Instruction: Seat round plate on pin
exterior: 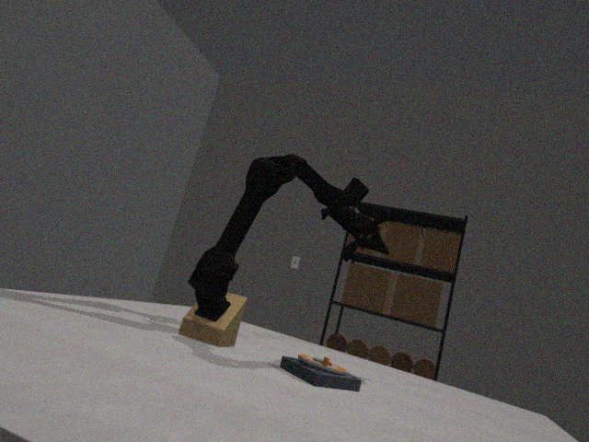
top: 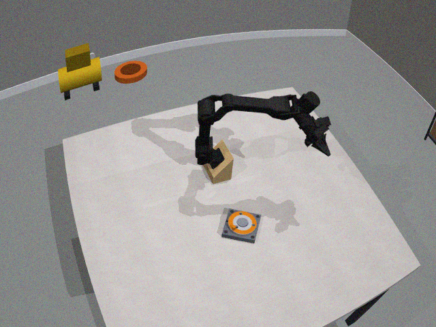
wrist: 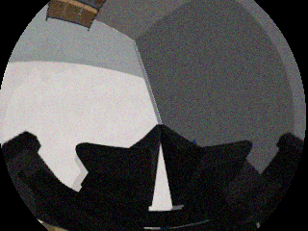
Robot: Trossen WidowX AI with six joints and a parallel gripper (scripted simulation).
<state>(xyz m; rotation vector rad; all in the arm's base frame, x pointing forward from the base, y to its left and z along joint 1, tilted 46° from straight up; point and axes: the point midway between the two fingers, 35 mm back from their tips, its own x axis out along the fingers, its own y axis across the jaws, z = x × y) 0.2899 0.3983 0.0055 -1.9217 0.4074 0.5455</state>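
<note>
My gripper tip is 30 mm past the square base, 290 mm to the left of it and 310 mm above it.
</note>
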